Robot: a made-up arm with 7 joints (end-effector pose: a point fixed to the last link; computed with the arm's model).
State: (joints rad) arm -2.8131 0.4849 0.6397 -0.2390 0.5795 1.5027 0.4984
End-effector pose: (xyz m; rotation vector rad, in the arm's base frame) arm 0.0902 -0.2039 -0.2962 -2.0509 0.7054 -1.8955
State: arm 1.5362 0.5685 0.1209 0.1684 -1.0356 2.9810 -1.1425
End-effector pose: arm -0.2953 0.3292 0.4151 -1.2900 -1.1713 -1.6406
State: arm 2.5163 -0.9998 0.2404 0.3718 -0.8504 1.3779 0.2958
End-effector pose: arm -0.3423 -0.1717 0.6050 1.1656 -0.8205 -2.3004
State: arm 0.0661 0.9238 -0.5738 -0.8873 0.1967 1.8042 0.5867
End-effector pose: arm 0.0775 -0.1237 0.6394 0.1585 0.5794 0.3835
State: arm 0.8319 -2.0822 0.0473 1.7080 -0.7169 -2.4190 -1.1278
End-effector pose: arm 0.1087 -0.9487 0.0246 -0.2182 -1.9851 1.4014
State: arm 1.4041 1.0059 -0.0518 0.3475 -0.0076 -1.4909 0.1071
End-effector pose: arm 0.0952 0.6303 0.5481 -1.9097 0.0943 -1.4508
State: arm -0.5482 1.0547 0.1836 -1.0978 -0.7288 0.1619 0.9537
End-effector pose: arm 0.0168 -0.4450 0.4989 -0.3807 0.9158 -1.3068
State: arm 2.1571 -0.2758 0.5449 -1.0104 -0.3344 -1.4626 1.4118
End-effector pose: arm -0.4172 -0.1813 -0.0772 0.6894 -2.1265 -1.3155
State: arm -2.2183 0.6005 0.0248 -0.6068 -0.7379 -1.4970 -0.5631
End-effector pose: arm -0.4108 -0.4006 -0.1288 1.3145 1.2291 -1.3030
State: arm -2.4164 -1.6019 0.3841 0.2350 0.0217 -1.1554 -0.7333
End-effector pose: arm -0.2393 0.5493 0.4704 1.6589 -0.3486 -2.1244
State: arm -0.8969 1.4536 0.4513 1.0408 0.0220 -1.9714 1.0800
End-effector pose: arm 0.5501 -0.9821 0.1136 -1.0968 1.9821 -0.6214
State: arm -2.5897 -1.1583 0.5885 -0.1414 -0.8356 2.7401 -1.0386
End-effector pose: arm -0.3267 0.3010 0.5172 -1.0884 -1.8260 0.6122
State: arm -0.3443 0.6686 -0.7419 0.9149 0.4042 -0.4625 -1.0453
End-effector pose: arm -0.4970 -0.5326 0.6196 0.1215 -0.4176 1.2811
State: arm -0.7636 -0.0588 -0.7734 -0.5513 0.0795 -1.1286 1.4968
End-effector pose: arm -0.7790 0.2453 0.0448 -1.8301 -1.2943 1.8030
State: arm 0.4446 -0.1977 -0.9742 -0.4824 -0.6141 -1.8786 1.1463
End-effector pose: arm -0.4545 -0.1729 -0.3747 2.4221 -0.0578 -1.3863
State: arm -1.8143 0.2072 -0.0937 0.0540 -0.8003 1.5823 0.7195
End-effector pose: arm -0.4291 -0.2808 -0.0135 1.0517 -1.1416 -0.0423
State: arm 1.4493 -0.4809 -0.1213 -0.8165 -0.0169 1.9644 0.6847
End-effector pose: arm -0.3945 -0.0748 0.2224 -1.5142 0.1207 1.0085
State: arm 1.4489 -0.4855 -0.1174 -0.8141 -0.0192 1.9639 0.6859
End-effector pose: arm -0.3945 -0.0768 0.2221 -1.5161 0.1192 1.0096
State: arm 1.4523 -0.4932 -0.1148 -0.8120 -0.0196 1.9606 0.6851
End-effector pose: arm -0.3954 -0.0805 0.2221 -1.5190 0.1154 1.0136
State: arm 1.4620 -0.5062 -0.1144 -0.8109 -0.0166 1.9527 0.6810
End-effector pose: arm -0.3977 -0.0871 0.2229 -1.5231 0.1077 1.0223
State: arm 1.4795 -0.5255 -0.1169 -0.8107 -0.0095 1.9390 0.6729
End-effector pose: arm -0.4018 -0.0973 0.2248 -1.5285 0.0953 1.0371
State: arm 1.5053 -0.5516 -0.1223 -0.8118 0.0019 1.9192 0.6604
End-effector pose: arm -0.4073 -0.1114 0.2282 -1.5351 0.0783 1.0587
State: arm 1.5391 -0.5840 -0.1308 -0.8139 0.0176 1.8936 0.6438
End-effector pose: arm -0.4138 -0.1294 0.2338 -1.5421 0.0576 1.0878
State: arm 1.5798 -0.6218 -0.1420 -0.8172 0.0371 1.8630 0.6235
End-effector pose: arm -0.4205 -0.1506 0.2419 -1.5484 0.0344 1.1242
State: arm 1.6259 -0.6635 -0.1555 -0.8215 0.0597 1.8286 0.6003
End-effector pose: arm -0.4265 -0.1743 0.2531 -1.5531 0.0106 1.1673
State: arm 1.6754 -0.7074 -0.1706 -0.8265 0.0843 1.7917 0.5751
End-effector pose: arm -0.4311 -0.1992 0.2673 -1.5555 -0.0121 1.2156
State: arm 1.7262 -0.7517 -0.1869 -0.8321 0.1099 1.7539 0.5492
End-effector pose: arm -0.4338 -0.2242 0.2842 -1.5550 -0.0325 1.2673
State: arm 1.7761 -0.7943 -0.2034 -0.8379 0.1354 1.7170 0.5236
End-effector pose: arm -0.4345 -0.2477 0.3031 -1.5517 -0.0489 1.3198
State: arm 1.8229 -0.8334 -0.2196 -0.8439 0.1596 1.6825 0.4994
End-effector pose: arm -0.4334 -0.2685 0.3228 -1.5458 -0.0612 1.3703
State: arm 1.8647 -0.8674 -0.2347 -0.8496 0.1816 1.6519 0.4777
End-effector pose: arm -0.4309 -0.2859 0.3419 -1.5385 -0.0693 1.4164
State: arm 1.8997 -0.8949 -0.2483 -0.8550 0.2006 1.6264 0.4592
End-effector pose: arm -0.4280 -0.2993 0.3590 -1.5303 -0.0739 1.4555
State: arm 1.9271 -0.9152 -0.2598 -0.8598 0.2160 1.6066 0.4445
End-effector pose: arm -0.4252 -0.3088 0.3729 -1.5227 -0.0757 1.4860
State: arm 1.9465 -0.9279 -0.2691 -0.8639 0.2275 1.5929 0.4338
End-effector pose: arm -0.4233 -0.3146 0.3830 -1.5164 -0.0757 1.5072
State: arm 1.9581 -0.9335 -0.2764 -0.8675 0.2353 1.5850 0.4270
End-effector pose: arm -0.4225 -0.3171 0.3891 -1.5115 -0.0749 1.5194
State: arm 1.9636 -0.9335 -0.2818 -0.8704 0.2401 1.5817 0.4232
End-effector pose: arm -0.4227 -0.3172 0.3918 -1.5084 -0.0734 1.5244
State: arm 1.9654 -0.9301 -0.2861 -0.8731 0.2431 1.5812 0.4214
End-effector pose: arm -0.4236 -0.3158 0.3925 -1.5062 -0.0717 1.5247
